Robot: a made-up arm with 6 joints. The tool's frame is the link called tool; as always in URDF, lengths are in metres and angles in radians.
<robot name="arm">
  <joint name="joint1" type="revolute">
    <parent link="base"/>
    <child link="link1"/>
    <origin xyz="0 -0.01 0.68" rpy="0 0 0"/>
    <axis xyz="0 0 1"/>
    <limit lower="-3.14" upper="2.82"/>
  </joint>
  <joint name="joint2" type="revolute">
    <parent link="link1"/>
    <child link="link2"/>
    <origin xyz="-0.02 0.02 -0.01" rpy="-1.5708 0 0"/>
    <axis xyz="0 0 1"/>
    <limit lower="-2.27" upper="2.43"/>
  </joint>
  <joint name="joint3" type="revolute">
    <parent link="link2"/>
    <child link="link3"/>
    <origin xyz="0.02 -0.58 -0.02" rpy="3.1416 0 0"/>
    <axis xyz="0 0 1"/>
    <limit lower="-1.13" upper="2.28"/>
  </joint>
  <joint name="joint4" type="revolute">
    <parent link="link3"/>
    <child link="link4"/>
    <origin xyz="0.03 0 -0.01" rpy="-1.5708 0 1.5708"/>
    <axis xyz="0 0 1"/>
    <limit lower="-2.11" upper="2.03"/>
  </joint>
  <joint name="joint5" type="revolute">
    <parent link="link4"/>
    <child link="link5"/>
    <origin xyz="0.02 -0.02 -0.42" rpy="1.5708 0 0"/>
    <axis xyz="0 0 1"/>
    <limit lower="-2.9" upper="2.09"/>
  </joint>
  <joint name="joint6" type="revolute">
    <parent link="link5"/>
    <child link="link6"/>
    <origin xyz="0.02 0.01 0.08" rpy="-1.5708 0 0"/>
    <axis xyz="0 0 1"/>
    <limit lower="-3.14" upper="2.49"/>
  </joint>
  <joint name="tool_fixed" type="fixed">
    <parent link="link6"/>
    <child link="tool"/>
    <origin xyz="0 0.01 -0.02" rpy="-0.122 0.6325 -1.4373"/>
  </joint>
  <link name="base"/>
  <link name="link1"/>
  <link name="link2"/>
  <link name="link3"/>
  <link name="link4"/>
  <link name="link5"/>
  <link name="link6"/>
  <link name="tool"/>
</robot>
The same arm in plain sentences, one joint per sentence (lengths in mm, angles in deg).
The arm has six revolute joints in a row. What follows holds with every joint at zero, and every direction is one of the base frame's.
The first joint lies 10 mm along -y and 680 mm along +z from the base frame's origin and rotates about +z, from -179.91 to 161.57 deg.
The second joint lies 20 mm along -x and 20 mm along +y and 10 mm along -z from the first joint and rotates about +y, from -130.06 to 139.23 deg.
The third joint lies 20 mm along +x and 20 mm along -y and 580 mm along +z from the second joint and rotates about -y, from -64.74 to 130.63 deg.
The fourth joint lies 30 mm along +x and 10 mm along +y from the third joint and rotates about -x, from -120.89 to 116.31 deg.
The fifth joint lies 420 mm along +x and 20 mm along -y and 20 mm along +z from the fourth joint and rotates about -y, from -166.16 to 119.75 deg.
The sixth joint lies 10 mm along -x and 80 mm along -y and 20 mm along +z from the fifth joint and rotates about -x, from -179.91 to 142.67 deg.
The tool frame, which is the frame that the pose is given for, lies 20 mm along +x and 10 mm along +y from the sixth joint; its axes are the base frame's turned by roll 78.47, pitch -6.16 and yaw -53.52 deg (as in URDF: about the fixed x, then y, then z).

